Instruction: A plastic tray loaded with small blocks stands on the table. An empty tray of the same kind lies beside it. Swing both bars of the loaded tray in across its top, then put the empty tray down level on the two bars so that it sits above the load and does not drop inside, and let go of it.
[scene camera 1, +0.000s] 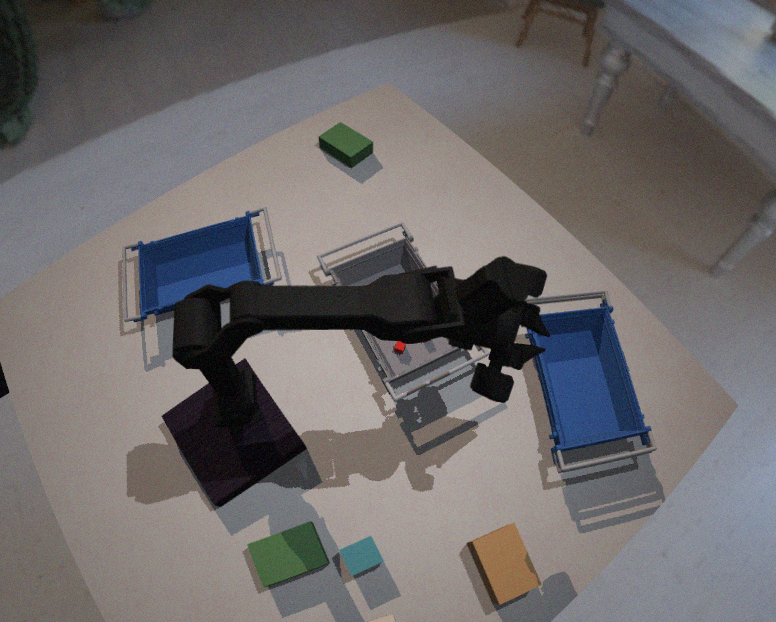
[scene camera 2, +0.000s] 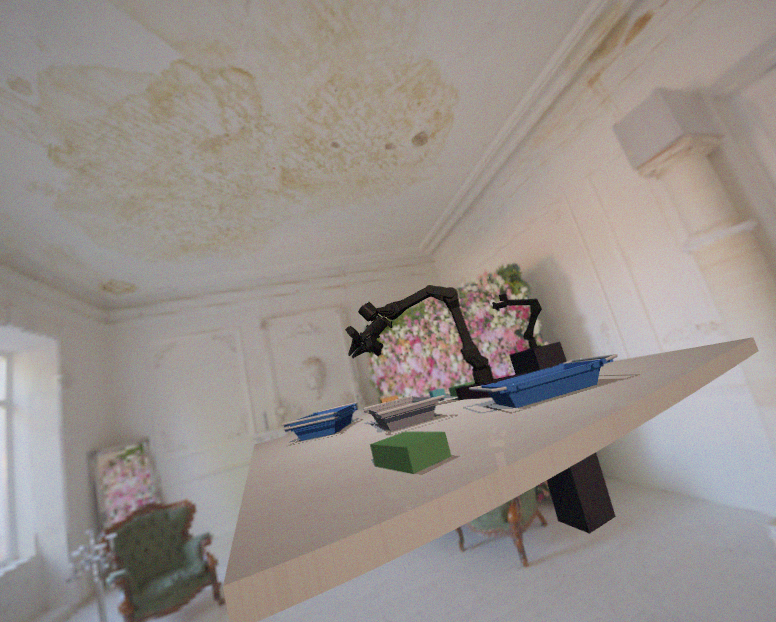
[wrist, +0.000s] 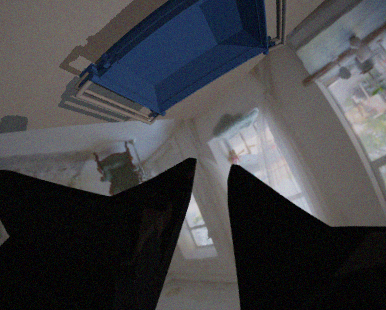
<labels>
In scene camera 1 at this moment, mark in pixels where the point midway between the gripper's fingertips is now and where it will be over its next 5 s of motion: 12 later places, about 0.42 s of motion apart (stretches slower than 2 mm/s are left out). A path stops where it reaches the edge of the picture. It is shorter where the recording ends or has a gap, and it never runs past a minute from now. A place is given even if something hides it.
My gripper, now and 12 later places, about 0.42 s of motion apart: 545, 342; 512, 355; 475, 364; 446, 369; 444, 374; 440, 379; 437, 364; 425, 345; 426, 337; 426, 334; 431, 317; 397, 260; 357, 229
</labels>
